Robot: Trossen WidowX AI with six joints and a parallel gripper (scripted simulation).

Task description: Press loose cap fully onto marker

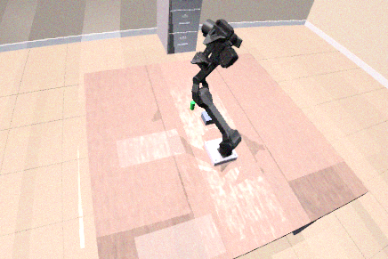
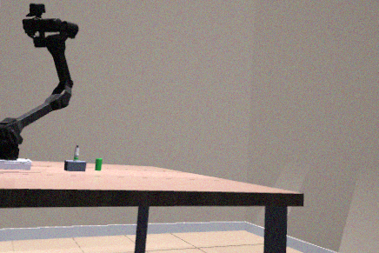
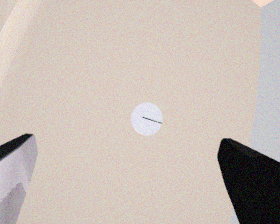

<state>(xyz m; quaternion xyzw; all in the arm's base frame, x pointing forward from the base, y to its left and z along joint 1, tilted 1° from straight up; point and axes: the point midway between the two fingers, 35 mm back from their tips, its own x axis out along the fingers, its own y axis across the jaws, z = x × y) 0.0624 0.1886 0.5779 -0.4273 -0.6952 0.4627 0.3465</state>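
The green cap lies 590 mm below my gripper tip, 310 mm ahead of it and 220 mm to the right of it.
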